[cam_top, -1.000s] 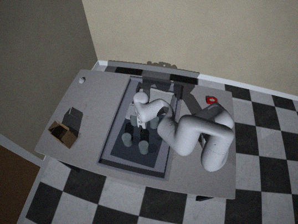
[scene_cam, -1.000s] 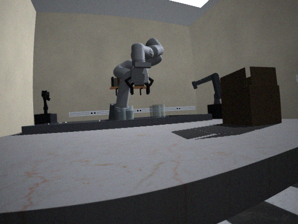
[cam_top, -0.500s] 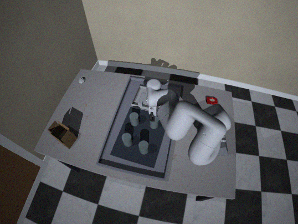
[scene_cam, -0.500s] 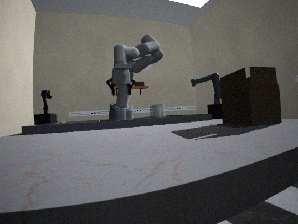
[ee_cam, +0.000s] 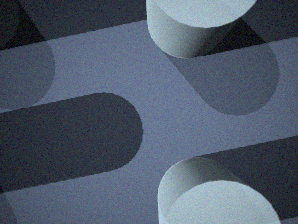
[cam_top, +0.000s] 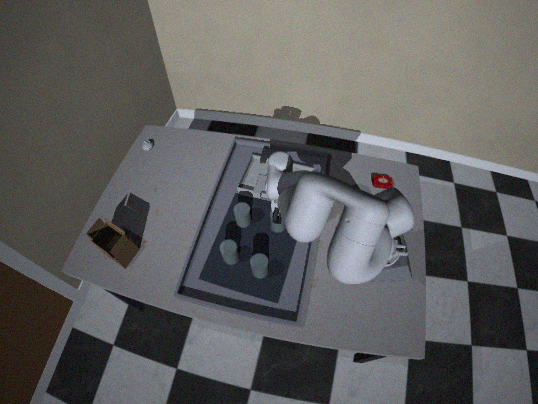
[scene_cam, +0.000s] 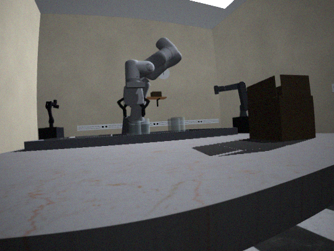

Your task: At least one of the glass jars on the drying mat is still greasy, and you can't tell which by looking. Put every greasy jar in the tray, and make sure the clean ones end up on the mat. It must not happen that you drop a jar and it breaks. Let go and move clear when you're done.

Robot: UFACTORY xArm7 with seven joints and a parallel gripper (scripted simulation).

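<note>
Right now the dark drying mat is 60 mm ahead of my hand, 110 mm to the left of it and 120 mm below it. From my hand the other things lie so: light grey tray (100 mm ahead, 210 mm to the right, 110 mm below); then red object (350 mm behind, 420 mm to the right, 110 mm below); then cardboard box (560 mm ahead, 390 mm to the left, 60 mm below).
</note>
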